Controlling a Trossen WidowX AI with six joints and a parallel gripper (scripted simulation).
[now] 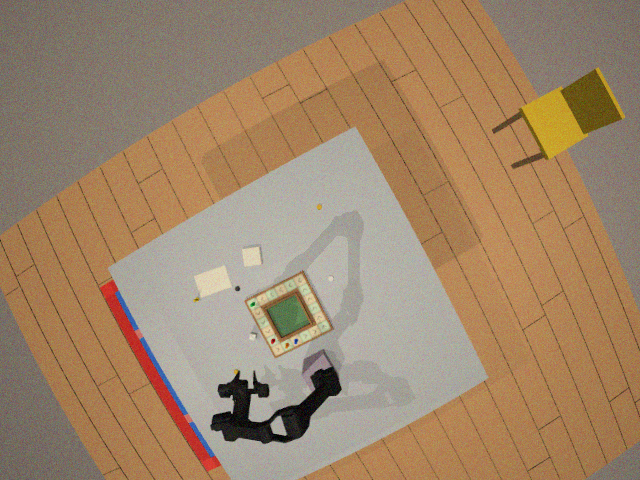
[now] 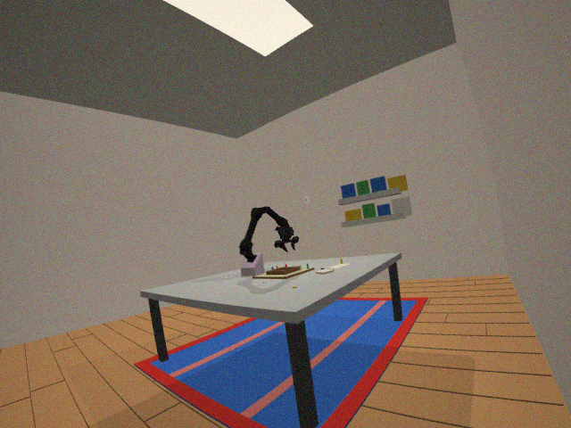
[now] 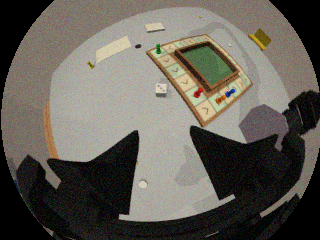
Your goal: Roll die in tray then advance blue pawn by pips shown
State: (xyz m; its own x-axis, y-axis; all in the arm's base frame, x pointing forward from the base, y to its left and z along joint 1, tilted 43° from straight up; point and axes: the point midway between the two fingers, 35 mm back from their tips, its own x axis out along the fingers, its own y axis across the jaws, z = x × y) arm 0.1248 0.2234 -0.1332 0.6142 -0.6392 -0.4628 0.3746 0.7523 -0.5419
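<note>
The white die lies 11 cm below my gripper tip, 10 cm ahead of it and 4 cm to the right of it. The rest, counted from my gripper tip: red pawn: 12 cm to the right, 10 cm below, 5 cm ahead; then orange pawn: 16 cm to the right, 10 cm below; then blue pawn: 21 cm to the right, 10 cm below, 1 cm ahead.
</note>
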